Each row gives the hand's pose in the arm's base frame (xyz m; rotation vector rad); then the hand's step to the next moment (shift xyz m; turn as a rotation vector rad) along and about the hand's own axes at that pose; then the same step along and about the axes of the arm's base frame.
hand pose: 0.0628 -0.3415 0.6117 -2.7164 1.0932 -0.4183
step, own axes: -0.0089 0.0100 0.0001 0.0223 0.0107 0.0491
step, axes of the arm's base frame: -0.0126 -0.0009 -0.0045 0.0244 -0.0201 -0.0450
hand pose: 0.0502 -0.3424 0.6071 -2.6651 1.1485 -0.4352
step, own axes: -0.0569 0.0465 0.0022 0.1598 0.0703 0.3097
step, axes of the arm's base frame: -0.0677 0.0105 -0.0267 0.1646 -0.1425 -0.2811
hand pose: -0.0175 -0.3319 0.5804 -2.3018 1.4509 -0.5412
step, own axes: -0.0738 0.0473 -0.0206 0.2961 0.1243 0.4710
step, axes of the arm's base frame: -0.0760 0.0459 -0.0149 0.2580 -0.2720 -0.4294
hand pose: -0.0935 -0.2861 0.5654 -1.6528 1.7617 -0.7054
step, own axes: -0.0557 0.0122 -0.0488 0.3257 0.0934 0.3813
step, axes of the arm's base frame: -0.0428 0.0550 0.0279 0.2112 -0.3064 -0.3489
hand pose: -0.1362 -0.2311 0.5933 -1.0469 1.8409 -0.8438
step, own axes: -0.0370 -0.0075 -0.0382 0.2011 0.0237 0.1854
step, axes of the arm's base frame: -0.0204 0.0354 0.0348 0.0969 -0.1964 -0.1655
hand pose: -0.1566 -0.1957 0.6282 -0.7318 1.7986 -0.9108
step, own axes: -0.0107 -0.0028 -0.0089 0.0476 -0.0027 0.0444
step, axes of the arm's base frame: -0.0041 0.0094 0.0098 0.0241 -0.0511 -0.0324
